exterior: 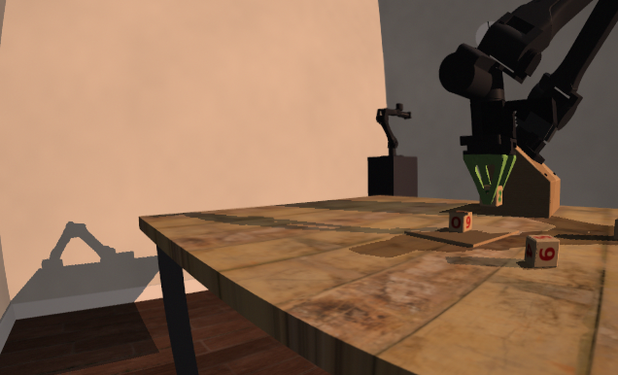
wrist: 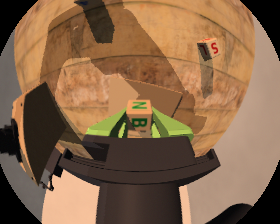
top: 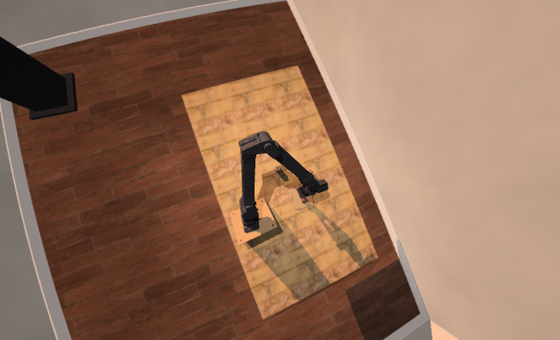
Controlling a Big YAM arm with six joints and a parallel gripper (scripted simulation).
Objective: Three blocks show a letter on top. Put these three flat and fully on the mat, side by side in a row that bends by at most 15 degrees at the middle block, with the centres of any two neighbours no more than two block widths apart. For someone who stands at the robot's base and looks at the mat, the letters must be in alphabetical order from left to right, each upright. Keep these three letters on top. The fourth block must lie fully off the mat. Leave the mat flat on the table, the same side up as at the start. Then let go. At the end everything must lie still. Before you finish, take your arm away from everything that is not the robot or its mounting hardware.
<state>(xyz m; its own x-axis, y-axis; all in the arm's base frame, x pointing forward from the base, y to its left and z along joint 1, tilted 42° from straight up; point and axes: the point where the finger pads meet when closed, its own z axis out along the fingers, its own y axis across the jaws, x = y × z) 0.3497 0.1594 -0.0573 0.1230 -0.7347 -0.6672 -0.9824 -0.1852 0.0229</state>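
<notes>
Now: the thin brown mat 6 cm below my hand, 5 cm to the right of it and 1 cm ahead of it. Round my hand: block: right at my hand.
</notes>
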